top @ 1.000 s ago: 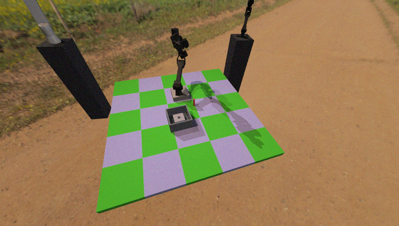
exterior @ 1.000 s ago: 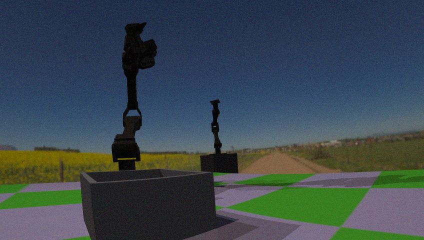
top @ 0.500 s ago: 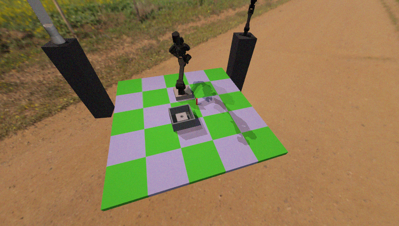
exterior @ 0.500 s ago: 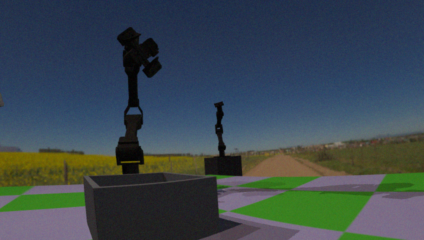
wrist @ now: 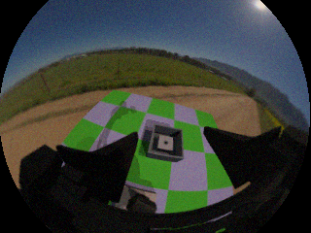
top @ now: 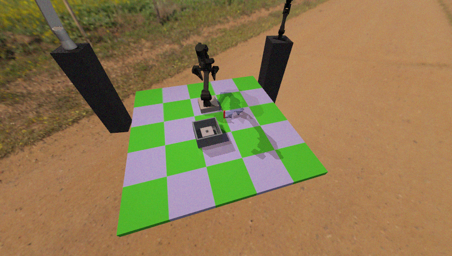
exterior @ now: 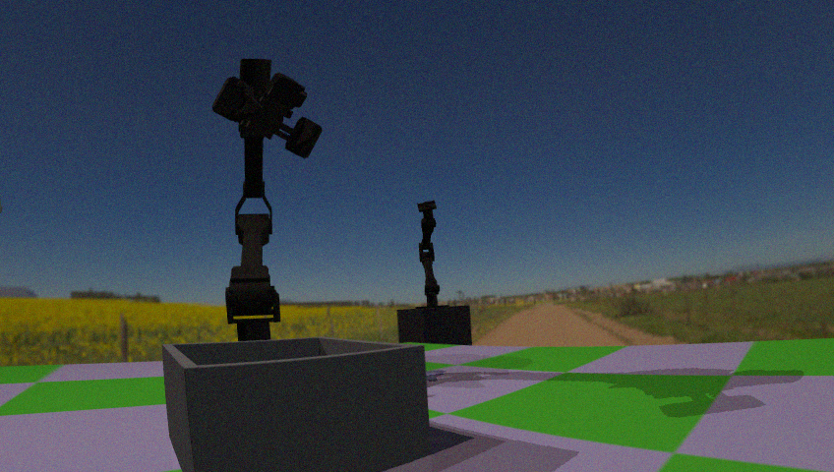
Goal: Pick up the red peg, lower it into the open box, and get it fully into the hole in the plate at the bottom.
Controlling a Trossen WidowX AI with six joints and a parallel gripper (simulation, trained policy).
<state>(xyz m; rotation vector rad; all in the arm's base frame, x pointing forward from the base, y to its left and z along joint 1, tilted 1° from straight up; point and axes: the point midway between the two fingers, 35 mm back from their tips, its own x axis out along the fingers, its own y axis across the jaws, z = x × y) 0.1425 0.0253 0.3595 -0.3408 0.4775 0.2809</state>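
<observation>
My gripper tip is now 30 mm past the red peg, 120 mm to the right of it and 350 mm above it. Round my gripper tip: pale plate 160 mm ahead, 40 mm to the right, 350 mm below; then dark grey box 160 mm ahead, 40 mm to the right, 370 mm below.
</observation>
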